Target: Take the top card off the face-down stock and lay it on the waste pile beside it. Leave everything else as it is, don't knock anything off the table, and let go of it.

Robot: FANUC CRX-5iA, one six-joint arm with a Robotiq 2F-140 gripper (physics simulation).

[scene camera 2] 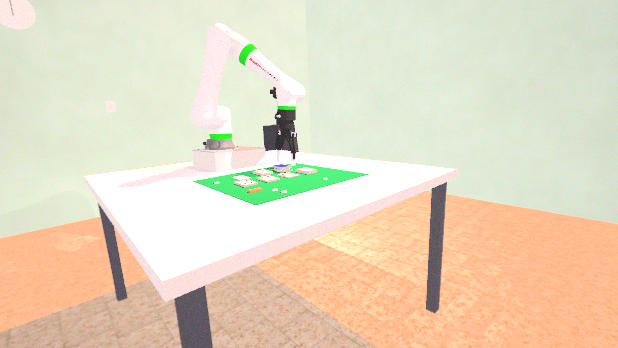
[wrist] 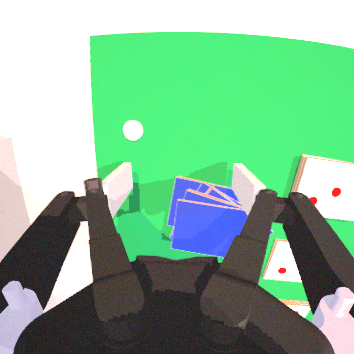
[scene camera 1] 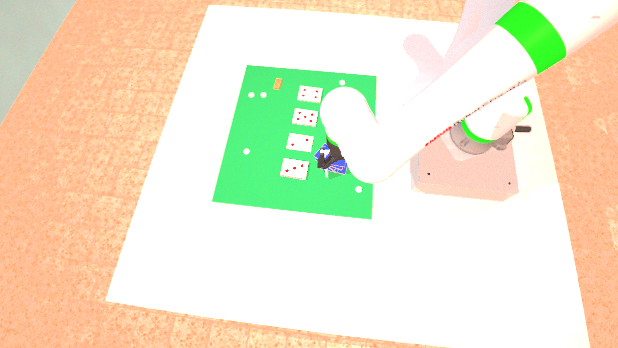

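Note:
The face-down stock is a pile of blue-backed cards, spread and turned unevenly at the top. My gripper is open and empty, pointing down above the stock. In the wrist view its right pad overlaps the right end of the blue cards, and its left pad appears over green felt to their left. A low face-up pile beside the stock in scene camera 2 appears to be the waste pile; the arm hides it in scene camera 1, and its top face is too small to read.
Face-up red-pip piles stand in a row on the green mat. Another low pile lies behind them. White discs and a small orange block are also on the mat.

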